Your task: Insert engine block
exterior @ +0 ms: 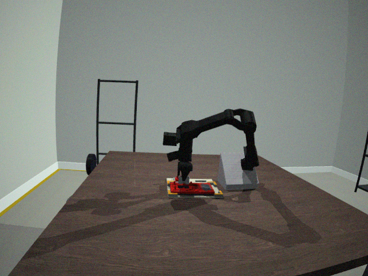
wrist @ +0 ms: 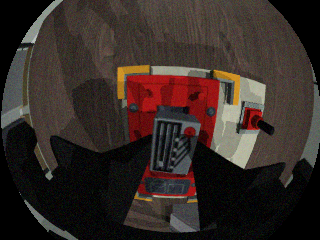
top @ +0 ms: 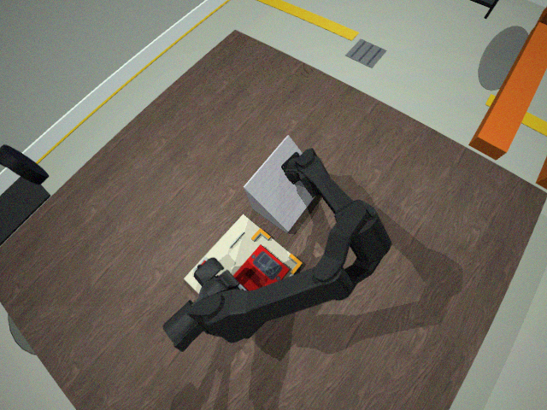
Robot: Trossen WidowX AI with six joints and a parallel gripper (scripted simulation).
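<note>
My gripper tip is now 10 mm above the grey engine block. Also, from my gripper tip: black post: 10 mm ahead, 130 mm to the right, 30 mm below.
</note>
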